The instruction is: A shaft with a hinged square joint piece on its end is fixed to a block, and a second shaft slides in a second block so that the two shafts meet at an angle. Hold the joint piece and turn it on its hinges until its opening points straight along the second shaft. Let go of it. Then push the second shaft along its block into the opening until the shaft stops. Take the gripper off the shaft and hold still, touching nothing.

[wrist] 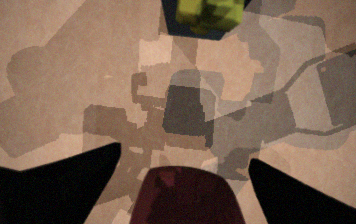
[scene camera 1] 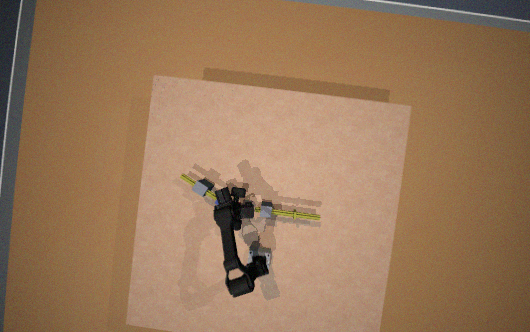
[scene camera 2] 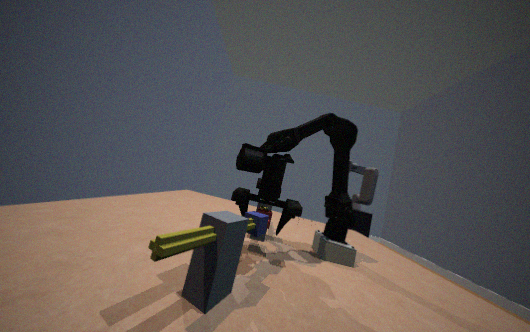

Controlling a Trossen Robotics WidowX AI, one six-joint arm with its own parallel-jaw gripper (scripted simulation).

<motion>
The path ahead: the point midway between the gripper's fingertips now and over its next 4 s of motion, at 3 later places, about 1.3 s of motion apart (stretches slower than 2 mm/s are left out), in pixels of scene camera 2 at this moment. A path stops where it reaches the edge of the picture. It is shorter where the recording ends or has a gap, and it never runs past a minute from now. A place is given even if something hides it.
The gripper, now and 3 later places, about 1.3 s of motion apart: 260, 230; 265, 198; 271, 176; 268, 190
</motion>
